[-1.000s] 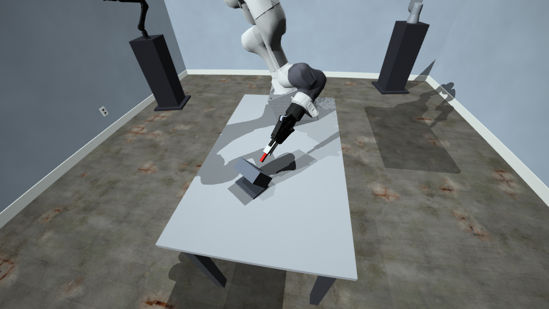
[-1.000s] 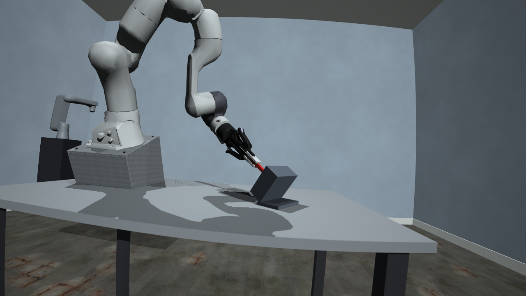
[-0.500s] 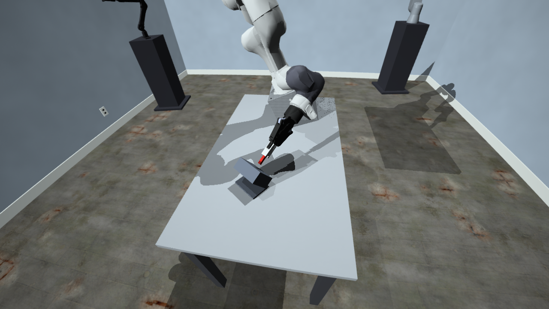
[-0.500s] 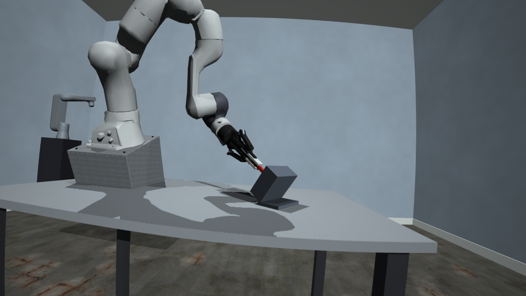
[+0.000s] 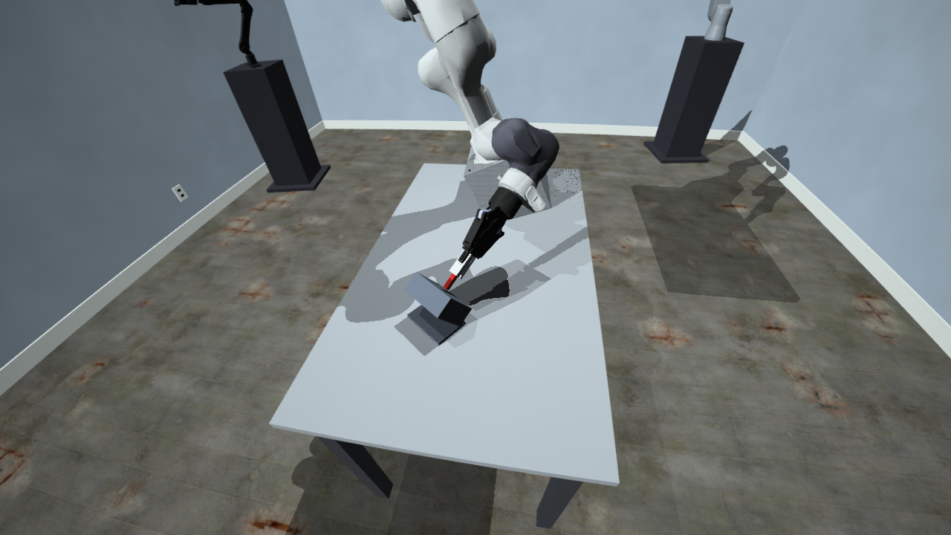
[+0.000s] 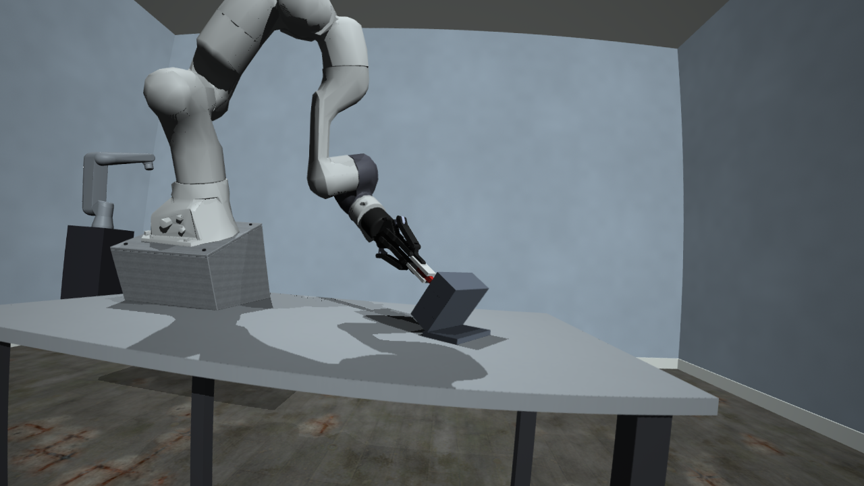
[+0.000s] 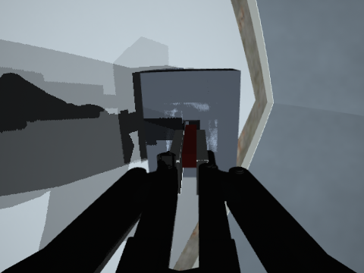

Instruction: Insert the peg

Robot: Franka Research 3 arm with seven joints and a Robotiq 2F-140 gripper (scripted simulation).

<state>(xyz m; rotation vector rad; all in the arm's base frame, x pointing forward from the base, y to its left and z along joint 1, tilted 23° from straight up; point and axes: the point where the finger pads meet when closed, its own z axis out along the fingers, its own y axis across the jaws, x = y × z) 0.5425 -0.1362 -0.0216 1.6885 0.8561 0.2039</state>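
Now: the flat base plate 80 mm ahead of my hand, 80 mm to the right of it and 130 mm below it. Round my hand: peg 20 mm ahead, 20 mm to the right, 20 mm below.
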